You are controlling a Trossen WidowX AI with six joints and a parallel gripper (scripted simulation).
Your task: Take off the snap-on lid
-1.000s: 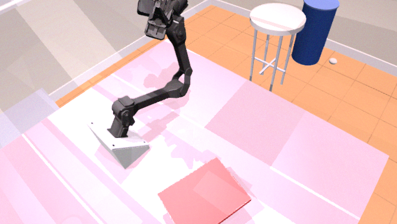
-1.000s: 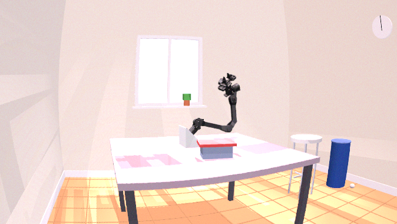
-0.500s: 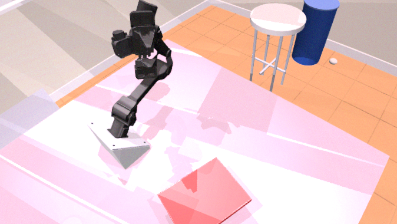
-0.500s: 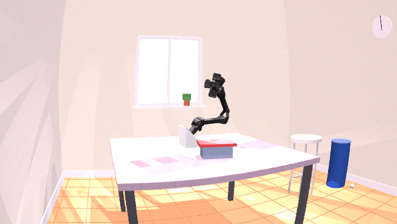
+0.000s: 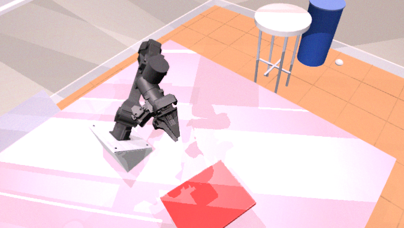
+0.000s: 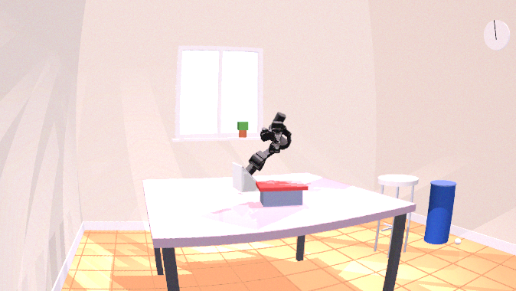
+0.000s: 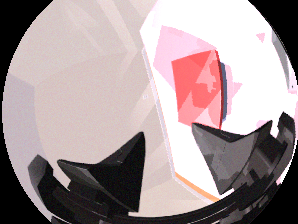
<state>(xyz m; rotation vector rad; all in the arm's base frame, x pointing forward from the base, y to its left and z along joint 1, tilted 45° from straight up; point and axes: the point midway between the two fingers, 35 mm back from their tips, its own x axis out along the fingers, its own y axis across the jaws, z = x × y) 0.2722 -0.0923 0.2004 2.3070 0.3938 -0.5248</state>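
My gripper tip is now 19 cm above the red lid, 12 cm short of it and 3 cm to the left of it. Also, from my gripper tip: grey-blue storage box: 24 cm below, 12 cm ahead, 3 cm to the right.
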